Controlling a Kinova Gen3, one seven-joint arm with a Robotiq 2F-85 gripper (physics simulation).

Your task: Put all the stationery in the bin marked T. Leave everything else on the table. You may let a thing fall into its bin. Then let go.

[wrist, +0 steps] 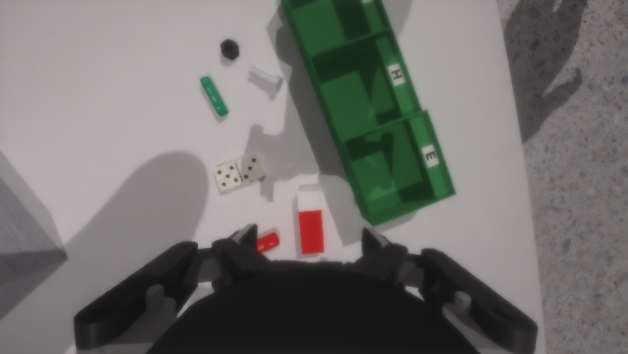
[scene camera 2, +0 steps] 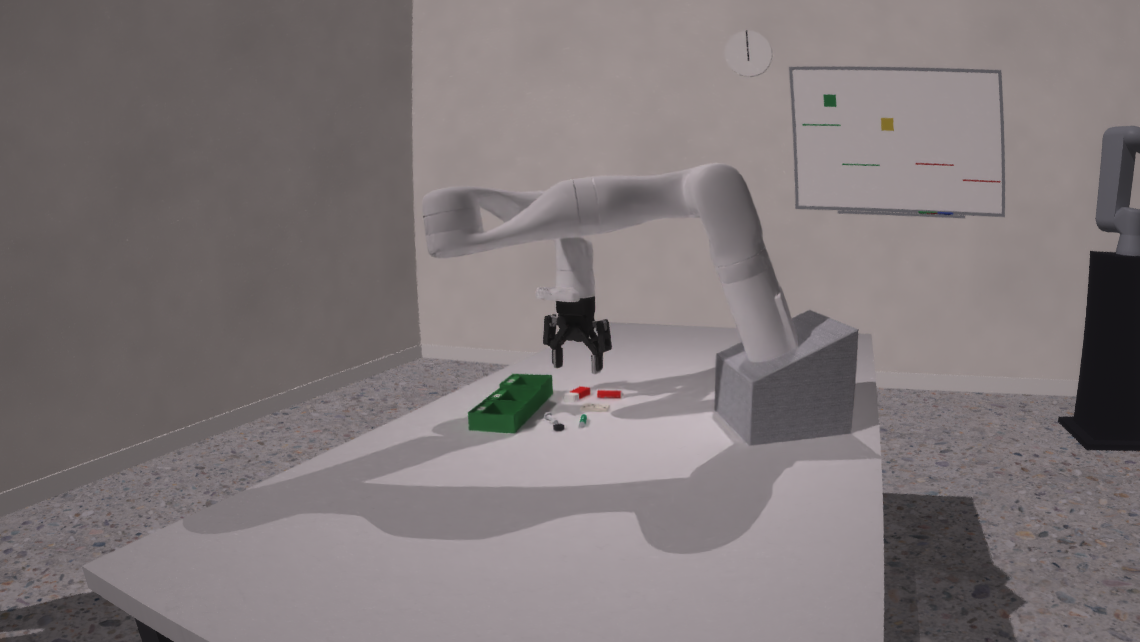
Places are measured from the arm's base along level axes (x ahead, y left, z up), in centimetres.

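Pixels of known places: gripper, fingertip midpoint: (wrist: 310, 237) (scene camera 2: 577, 370); arm's base, origin of the base link: (scene camera 2: 772, 349).
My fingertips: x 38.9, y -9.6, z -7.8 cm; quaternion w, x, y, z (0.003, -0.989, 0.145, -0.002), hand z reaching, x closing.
Ahead of a thing's pixels: the offset from my fingertips to its top centre. "spot": to the spot under its first point.
An eraser @(dx +0.1, dy +0.0, dz -4.3 cm) (scene camera 2: 580, 392) (wrist: 311, 231) with a red sleeve and white end lies flat on the table beside the E end of the green three-compartment tray @(dx +8.5, dy +11.8, dz -1.6 cm) (scene camera 2: 491, 420) (wrist: 436, 131). In the wrist view the labels H @(dx +11.7, dy +12.2, dz -2.8 cm) (wrist: 396, 74) and E @(spot: dx +12.7, dy +3.8, dz -2.1 cm) (wrist: 430, 156) are readable. The third compartment @(spot: dx +5.9, dy +19.4, dz -4.9 cm) (wrist: 317, 30) is cut off by the top edge and its label cannot be read; no T shows. My gripper (scene camera 2: 576, 366) (wrist: 310, 237) is open and empty, above the table. In the wrist view the eraser appears between its fingertips, well below them.
A red battery @(dx -6.4, dy -1.3, dz -4.1 cm) (scene camera 2: 608, 393) (wrist: 268, 242) lies partly behind a finger in the wrist view. A domino @(dx -5.9, dy +7.0, dz -4.9 cm) (scene camera 2: 595, 407) (wrist: 240, 173), a green battery @(dx -6.5, dy +15.6, dz -4.5 cm) (scene camera 2: 583, 419) (wrist: 214, 96), a black nut @(dx -3.6, dy +19.8, dz -4.7 cm) (scene camera 2: 558, 427) (wrist: 230, 49) and a pale flanged piece @(dx -0.8, dy +16.0, dz -4.2 cm) (wrist: 265, 80) lie beside the tray.
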